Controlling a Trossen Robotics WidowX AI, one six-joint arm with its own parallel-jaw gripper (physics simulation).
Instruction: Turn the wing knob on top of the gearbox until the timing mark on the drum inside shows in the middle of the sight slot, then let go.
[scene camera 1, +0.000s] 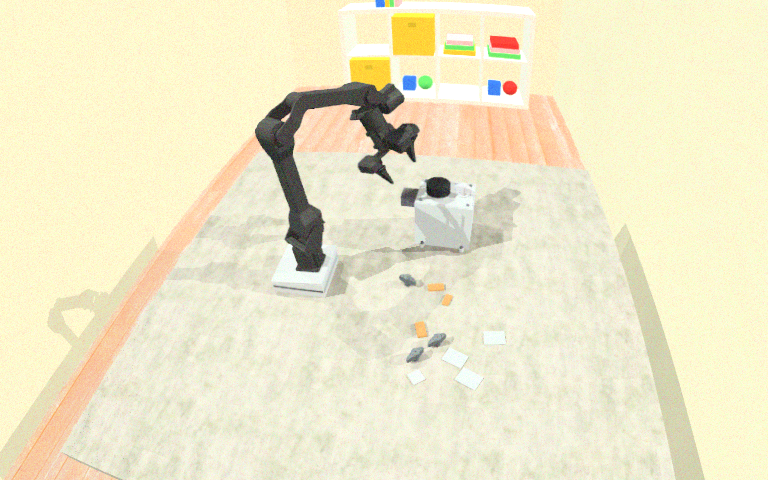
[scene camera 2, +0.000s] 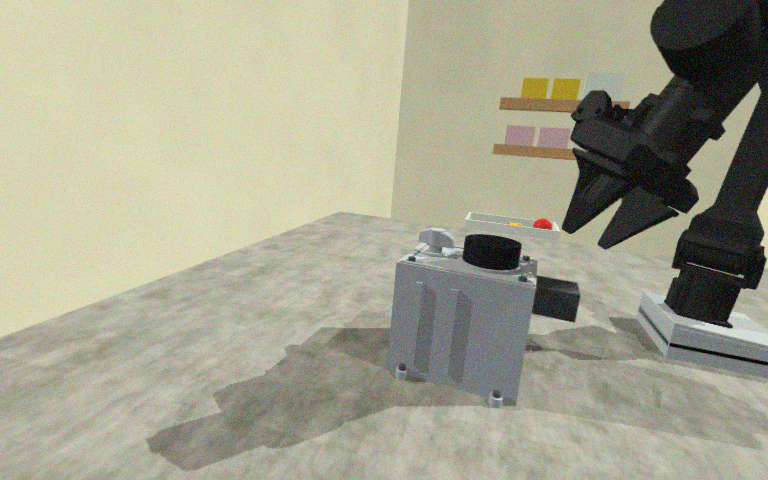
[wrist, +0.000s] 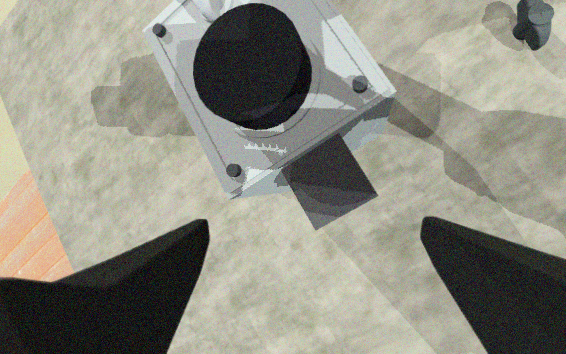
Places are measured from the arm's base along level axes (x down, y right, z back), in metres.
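Where they show: gripper, between the fingertips: (scene camera 1: 403, 172) (scene camera 2: 584, 240) (wrist: 314, 228); arm's base, origin of its link: (scene camera 1: 310, 262) (scene camera 2: 695, 314).
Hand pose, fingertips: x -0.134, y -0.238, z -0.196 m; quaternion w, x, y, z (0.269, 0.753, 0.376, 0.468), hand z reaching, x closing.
Note:
Things, the pixels of their centre, and the offset from my fingertips. "*": a spot on its surface instead. Level surfaces: height alone.
- light grey gearbox, middle of its body: (wrist: 286, 103) (scene camera 2: 484, 303) (scene camera 1: 437, 207) dx +0.096, dy +0.009, dz -0.093 m
- pale wing knob, middle of its body: (wrist: 220, 9) (scene camera 2: 434, 257) (scene camera 1: 463, 196) dx +0.051, dy +0.011, dz -0.160 m
- larger black round cap, a spot on its surface: (wrist: 250, 62) (scene camera 1: 437, 183) * dx +0.018, dy +0.012, dz -0.090 m
- dark box-shaped hood, a spot on its surface: (wrist: 330, 182) (scene camera 2: 557, 284) (scene camera 1: 409, 192) * dx +0.056, dy +0.009, dz -0.016 m
- mat, height of its surface: dx +0.182 m
The light grey gearbox (scene camera 1: 443, 227) (scene camera 2: 481, 339) (wrist: 345, 42) stands upright on the mat. The pale wing knob (scene camera 1: 464, 189) (scene camera 2: 436, 240) (wrist: 212, 7) is on its top, beside a larger black round cap (scene camera 1: 438, 186) (scene camera 2: 492, 251) (wrist: 250, 62); in the wrist view the cap and the frame edge hide part of the wing knob. A dark box-shaped hood (scene camera 1: 408, 196) (scene camera 2: 556, 298) (wrist: 330, 182) juts from the side facing the arm. The sight slot and timing mark do not show. My gripper (scene camera 1: 403, 171) (scene camera 2: 585, 240) (wrist: 314, 228) is open and empty, above the hood side, apart from the gearbox.
Dark grey winged pieces (scene camera 1: 407, 279) (wrist: 535, 22), orange blocks (scene camera 1: 435, 287) and white cards (scene camera 1: 494, 337) lie on the mat (scene camera 1: 271, 396). A white tray (scene camera 2: 481, 223) holding a red ball (scene camera 2: 542, 224) stands behind the gearbox in scene camera 2. The arm base (scene camera 1: 303, 283) is also on the mat.

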